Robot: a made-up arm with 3 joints.
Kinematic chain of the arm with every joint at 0, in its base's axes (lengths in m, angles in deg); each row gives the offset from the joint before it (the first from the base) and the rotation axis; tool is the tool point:
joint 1: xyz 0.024 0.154 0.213 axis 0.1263 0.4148 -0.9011
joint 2: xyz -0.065 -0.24 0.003 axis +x
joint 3: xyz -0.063 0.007 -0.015 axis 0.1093 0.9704 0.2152
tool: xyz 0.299 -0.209 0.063
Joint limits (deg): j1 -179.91..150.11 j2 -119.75..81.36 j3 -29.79..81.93
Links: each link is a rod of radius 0.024 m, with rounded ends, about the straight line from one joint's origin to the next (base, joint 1, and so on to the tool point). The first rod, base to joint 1, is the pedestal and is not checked.
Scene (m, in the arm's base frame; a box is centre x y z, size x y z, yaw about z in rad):
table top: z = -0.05
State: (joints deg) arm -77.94 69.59 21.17
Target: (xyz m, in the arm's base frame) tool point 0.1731 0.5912 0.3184
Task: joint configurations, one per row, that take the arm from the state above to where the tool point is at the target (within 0.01 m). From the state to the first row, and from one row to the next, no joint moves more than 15 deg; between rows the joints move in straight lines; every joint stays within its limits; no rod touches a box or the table.
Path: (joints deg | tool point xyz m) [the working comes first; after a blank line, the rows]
Joints at the target: -153.07 -3.10 63.62
Straight joint move there: clear.

1: -90.46 57.47 28.25 | 0.3310 0.3398 0.2259
2: -102.98 45.36 35.32 | 0.3040 0.3936 0.2349
3: -115.51 33.24 42.40 | 0.2780 0.4434 0.2436
4: -128.03 21.13 49.47 | 0.2516 0.4924 0.2581
5: -140.55 9.01 56.55 | 0.2190 0.5424 0.2825
6: -153.07 -3.10 63.62 | 0.1731 0.5912 0.3184

